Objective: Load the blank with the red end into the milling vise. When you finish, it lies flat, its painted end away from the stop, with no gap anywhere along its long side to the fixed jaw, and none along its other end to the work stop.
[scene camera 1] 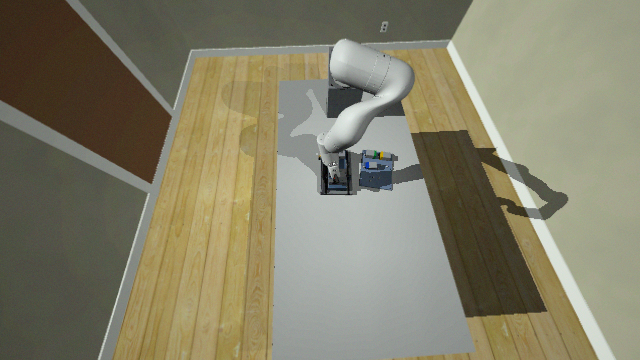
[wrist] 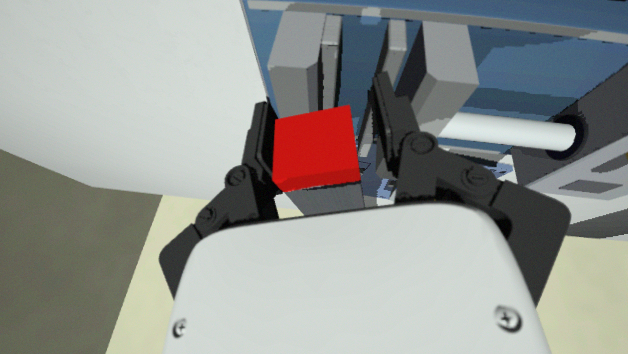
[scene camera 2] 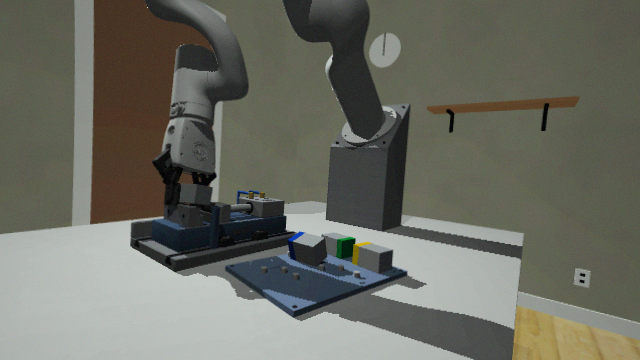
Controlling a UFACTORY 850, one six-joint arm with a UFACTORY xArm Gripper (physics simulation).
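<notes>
The red-ended blank [scene camera 2: 196, 194] [wrist: 315, 145] is at the top of the fixed jaw [scene camera 2: 182, 216] [wrist: 295, 45], overlapping it in both views, with its red end toward the wrist camera. My gripper [scene camera 2: 191, 189] [wrist: 324, 108] is open around it: the left finger is at its side, and a gap shows between it and the right finger. The moving jaw [scene camera 2: 221, 212] [wrist: 450, 52] stands apart to the right in the wrist view. The milling vise [scene camera 1: 336, 188] [scene camera 2: 182, 236] is below. The blank's underside and far end are hidden; I cannot tell what it rests on.
A blue board [scene camera 1: 377, 181] [scene camera 2: 295, 306] beside the vise bears a tilted blue-ended blank [scene camera 1: 372, 165] [scene camera 2: 310, 250], a green-ended blank [scene camera 2: 345, 247] and a yellow-ended blank [scene camera 2: 375, 257]. A blue post [scene camera 2: 214, 227] stands at the vise's near side. A rod [wrist: 510, 131] reaches the moving jaw.
</notes>
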